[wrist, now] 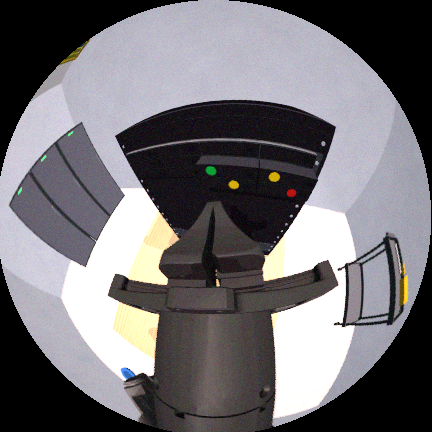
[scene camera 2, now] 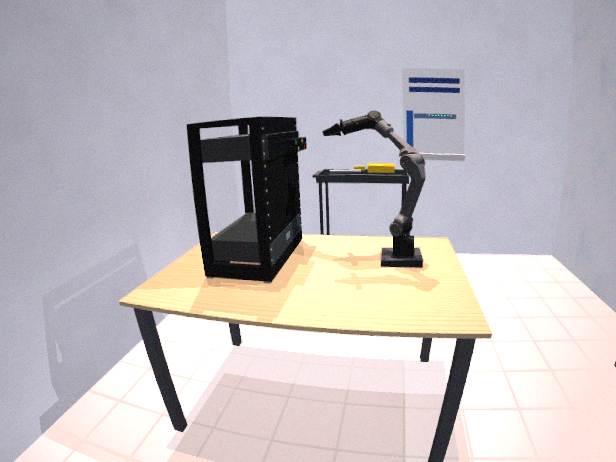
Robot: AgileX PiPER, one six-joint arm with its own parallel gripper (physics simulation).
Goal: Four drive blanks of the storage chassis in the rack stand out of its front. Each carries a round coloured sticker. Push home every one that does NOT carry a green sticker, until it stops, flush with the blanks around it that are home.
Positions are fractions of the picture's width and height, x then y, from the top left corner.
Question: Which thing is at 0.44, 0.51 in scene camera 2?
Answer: A black rack.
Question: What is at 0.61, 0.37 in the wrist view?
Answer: A black rack.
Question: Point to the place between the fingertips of my gripper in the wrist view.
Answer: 0.50, 0.48
